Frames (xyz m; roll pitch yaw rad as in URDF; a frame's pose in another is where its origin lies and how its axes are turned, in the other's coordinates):
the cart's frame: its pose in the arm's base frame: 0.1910 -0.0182 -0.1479 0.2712 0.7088 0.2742
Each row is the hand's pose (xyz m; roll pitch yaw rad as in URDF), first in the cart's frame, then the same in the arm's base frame.
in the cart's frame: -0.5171 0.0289 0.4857 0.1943 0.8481 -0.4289
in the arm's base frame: 0.1389 -0.1391 0.5498 -1.6458 1.4817 -2.0631
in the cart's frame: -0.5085 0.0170 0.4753 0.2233 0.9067 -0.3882
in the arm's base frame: 0.1392 -0.1480 0.5342 -2.3142 1.4682 -2.7320
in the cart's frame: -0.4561 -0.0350 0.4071 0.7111 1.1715 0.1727
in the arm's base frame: 0.1362 -0.1819 0.4396 3.0027 1.1422 2.5695
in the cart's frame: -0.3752 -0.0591 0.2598 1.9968 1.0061 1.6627
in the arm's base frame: 0.0980 -0.1758 0.2743 2.7955 0.4978 2.4150
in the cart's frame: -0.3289 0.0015 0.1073 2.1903 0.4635 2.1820
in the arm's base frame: 0.0231 -0.0938 0.1450 2.6254 -0.1567 2.4262
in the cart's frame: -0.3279 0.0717 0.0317 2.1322 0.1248 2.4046
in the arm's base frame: -0.0339 -0.0185 0.1033 2.4754 -0.5502 2.5004
